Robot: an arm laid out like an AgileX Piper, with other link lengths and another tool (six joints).
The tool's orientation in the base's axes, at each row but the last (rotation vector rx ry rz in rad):
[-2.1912, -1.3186, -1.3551]
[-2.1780, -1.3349, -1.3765]
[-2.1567, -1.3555, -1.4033]
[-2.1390, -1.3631, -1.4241]
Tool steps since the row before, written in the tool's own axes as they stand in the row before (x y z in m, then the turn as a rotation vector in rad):
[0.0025, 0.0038, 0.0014, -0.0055, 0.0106, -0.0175]
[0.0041, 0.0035, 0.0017, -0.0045, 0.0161, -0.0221]
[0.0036, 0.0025, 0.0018, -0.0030, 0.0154, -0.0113]
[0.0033, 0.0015, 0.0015, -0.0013, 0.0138, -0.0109]
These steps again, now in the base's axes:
[0.0042, 0.0001, 0.0022, -0.0027, -0.0196, 0.0074]
[0.0044, 0.0014, 0.0033, -0.0010, -0.0249, 0.0121]
[0.0035, 0.0018, 0.0027, 0.0051, -0.0170, 0.0076]
[0.0024, 0.0020, 0.0024, 0.0043, -0.0150, 0.0083]

